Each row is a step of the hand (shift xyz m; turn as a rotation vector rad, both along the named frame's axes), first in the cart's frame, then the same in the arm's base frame.
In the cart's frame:
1: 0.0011 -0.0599 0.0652 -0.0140 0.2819 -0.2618
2: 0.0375 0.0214 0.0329 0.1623 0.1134 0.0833
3: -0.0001 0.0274 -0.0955 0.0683 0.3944 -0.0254
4: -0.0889 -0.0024 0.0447 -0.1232 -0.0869 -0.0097
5: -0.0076 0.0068 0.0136 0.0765 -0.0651 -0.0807
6: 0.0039 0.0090 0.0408 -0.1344 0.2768 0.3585
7: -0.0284 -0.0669 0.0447 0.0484 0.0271 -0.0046
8: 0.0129 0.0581 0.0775 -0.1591 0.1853 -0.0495
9: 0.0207 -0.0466 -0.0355 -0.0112 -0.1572 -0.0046
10: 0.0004 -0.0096 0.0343 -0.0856 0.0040 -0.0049
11: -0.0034 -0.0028 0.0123 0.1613 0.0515 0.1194
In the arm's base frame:
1: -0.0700 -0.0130 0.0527 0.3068 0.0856 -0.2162
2: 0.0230 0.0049 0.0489 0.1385 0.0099 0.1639
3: 0.0582 -0.0219 -0.0775 0.3414 0.2088 0.0266
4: -0.0669 0.0722 -0.0148 -0.1269 0.0144 -0.0807
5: -0.0043 0.0149 0.0069 0.0240 -0.1245 -0.0231
6: -0.0073 0.0207 0.0357 -0.0064 0.4177 0.2207
7: -0.0828 -0.0080 0.0188 0.0479 -0.0139 0.0247
8: 0.0197 0.0632 0.0719 0.0733 0.2005 -0.1285
9: -0.0098 -0.0587 -0.0180 -0.1217 -0.0993 -0.0134
10: -0.0205 0.0078 0.0280 -0.0407 0.0535 -0.0533
11: -0.0088 0.0054 0.0080 0.0774 -0.0153 0.1916

